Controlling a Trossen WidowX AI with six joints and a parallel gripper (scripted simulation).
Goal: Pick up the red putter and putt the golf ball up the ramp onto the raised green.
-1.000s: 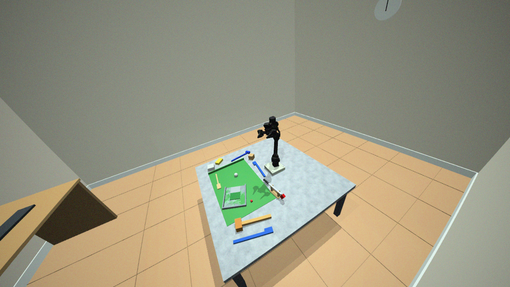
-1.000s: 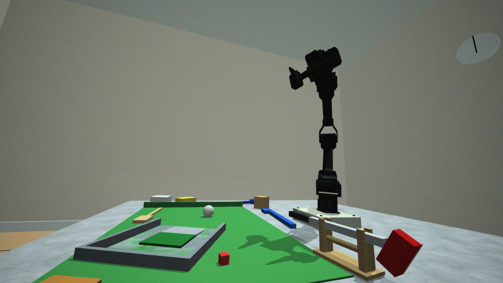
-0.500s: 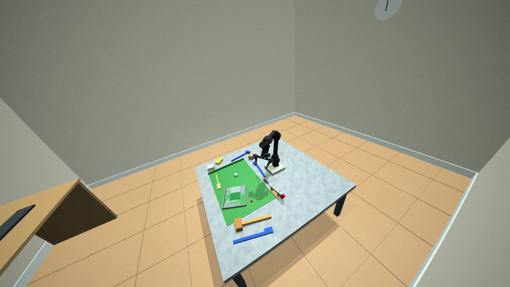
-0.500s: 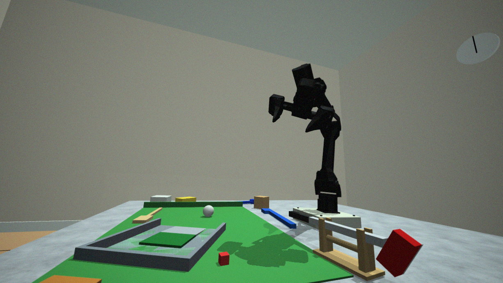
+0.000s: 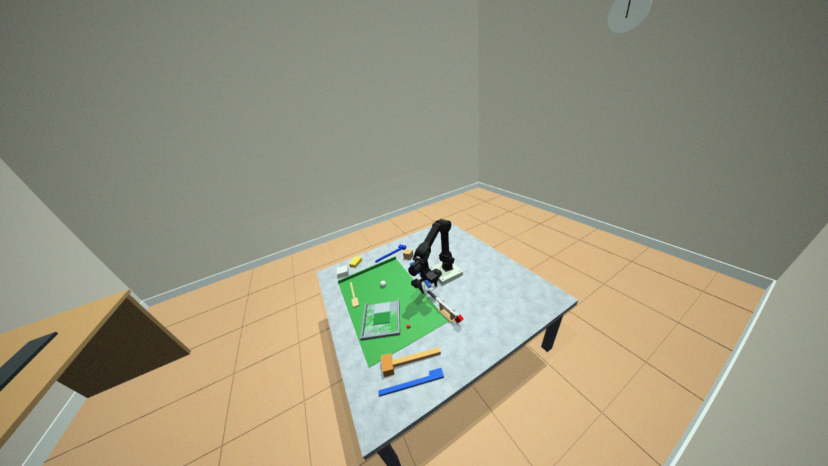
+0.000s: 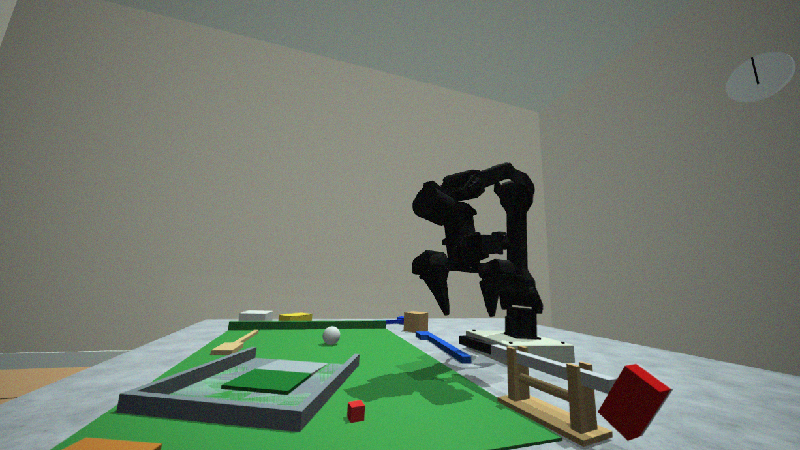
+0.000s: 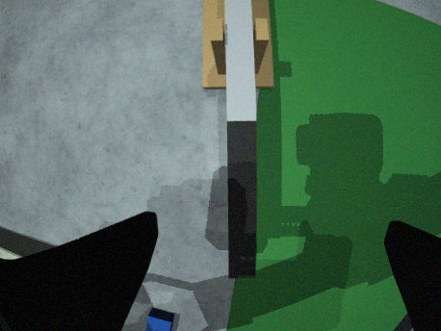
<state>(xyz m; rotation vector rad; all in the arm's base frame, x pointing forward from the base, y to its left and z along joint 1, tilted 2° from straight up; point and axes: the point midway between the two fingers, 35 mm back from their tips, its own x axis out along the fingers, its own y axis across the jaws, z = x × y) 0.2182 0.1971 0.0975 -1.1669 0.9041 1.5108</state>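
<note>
My gripper tip is 50 mm past the red putter, 110 mm to the right of it and 50 mm above it. Round my gripper tip: red cube 190 mm ahead, 110 mm to the left, 100 mm below; green mat 260 mm ahead, 150 mm to the right, 110 mm below; wooden rack 50 mm behind, 120 mm to the left, 70 mm below.
</note>
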